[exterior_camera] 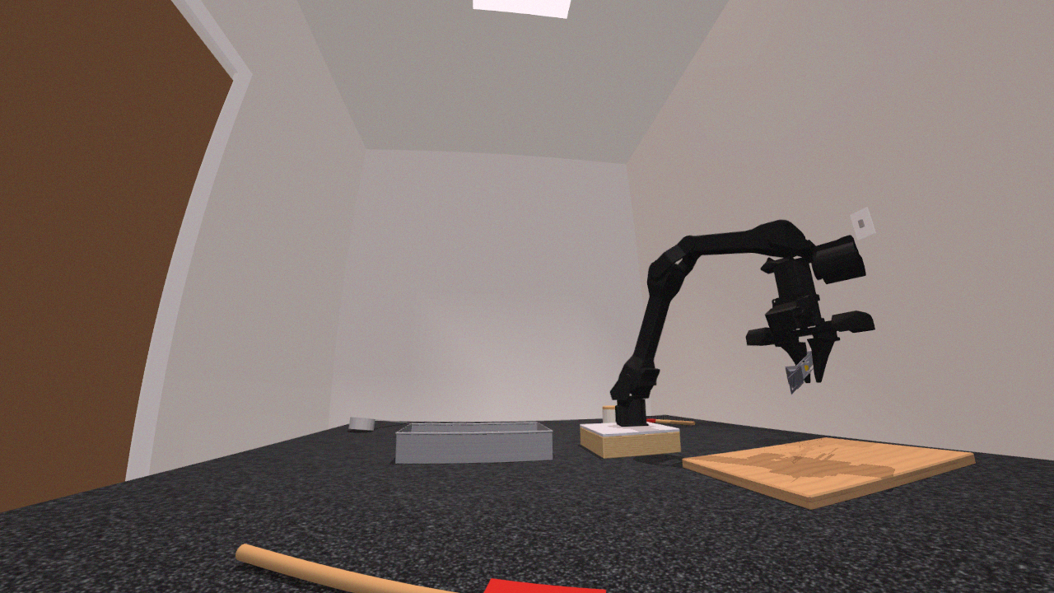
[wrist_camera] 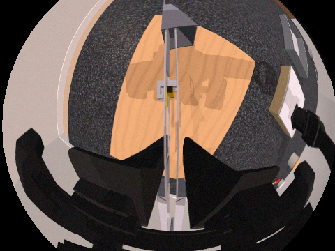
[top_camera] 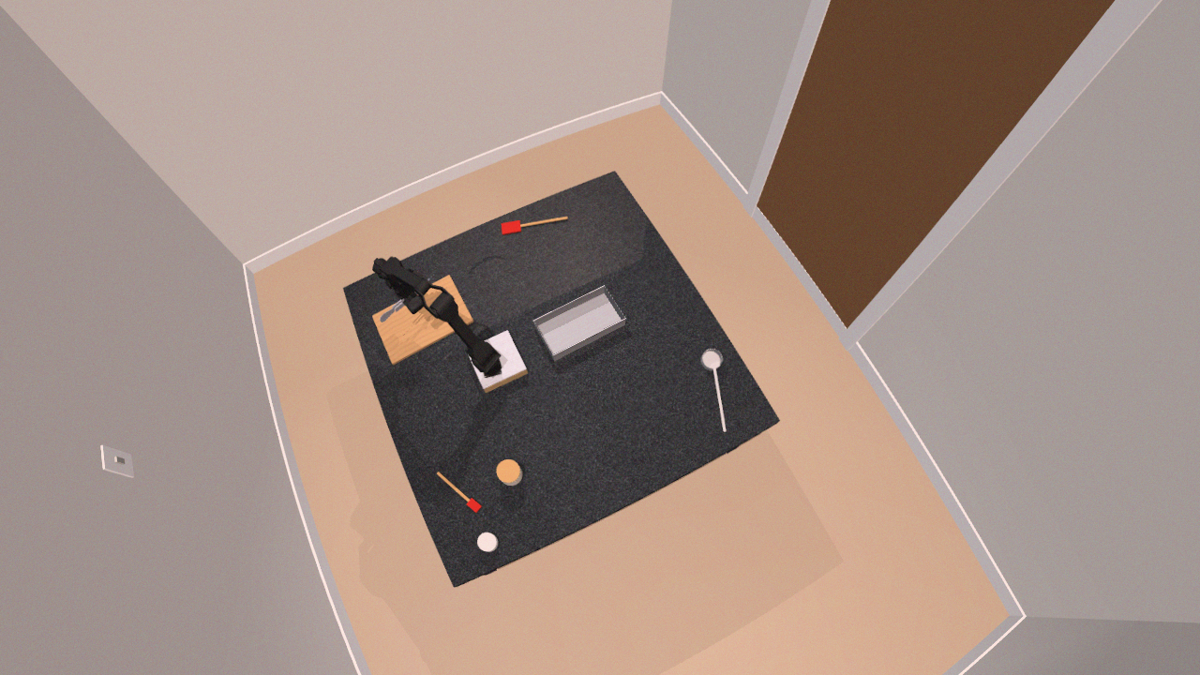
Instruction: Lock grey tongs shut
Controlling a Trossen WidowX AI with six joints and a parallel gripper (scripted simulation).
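My gripper tip is now 13 cm above the wooden board. Also, from my gripper tip: white disc 90 cm to the right, 12 cm below, 9 cm ahead; grey roasting tin 60 cm ahead, 20 cm to the right, 10 cm below; red spatula 51 cm ahead, 31 cm to the left, 13 cm below.
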